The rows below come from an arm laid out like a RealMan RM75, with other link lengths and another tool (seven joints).
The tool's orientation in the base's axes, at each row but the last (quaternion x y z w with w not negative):
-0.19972 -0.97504 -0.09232 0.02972
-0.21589 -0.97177 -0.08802 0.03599
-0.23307 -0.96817 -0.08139 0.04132
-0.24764 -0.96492 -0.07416 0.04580
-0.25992 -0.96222 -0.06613 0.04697
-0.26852 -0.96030 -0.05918 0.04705
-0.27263 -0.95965 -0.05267 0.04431
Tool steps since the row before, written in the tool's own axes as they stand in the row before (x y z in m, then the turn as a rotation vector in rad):
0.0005 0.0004 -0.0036 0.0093 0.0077 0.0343
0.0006 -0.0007 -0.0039 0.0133 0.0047 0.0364
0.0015 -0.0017 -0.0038 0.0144 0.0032 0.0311
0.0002 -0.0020 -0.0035 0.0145 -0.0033 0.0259
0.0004 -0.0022 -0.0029 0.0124 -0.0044 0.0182
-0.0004 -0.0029 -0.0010 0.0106 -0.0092 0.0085
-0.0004 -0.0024 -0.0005 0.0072 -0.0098 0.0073
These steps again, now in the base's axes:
-0.0002 -0.0001 0.0036 -0.0062 0.0171 -0.0315
-0.0007 -0.0011 0.0038 -0.0112 0.0165 -0.0336
-0.0020 -0.0015 0.0037 -0.0126 0.0147 -0.0284
-0.0010 -0.0022 0.0032 -0.0156 0.0083 -0.0241
-0.0013 -0.0021 0.0027 -0.0139 0.0051 -0.0169
-0.0011 -0.0028 0.0007 -0.0143 -0.0012 -0.0079
-0.0009 -0.0023 0.0003 -0.0117 -0.0036 -0.0072

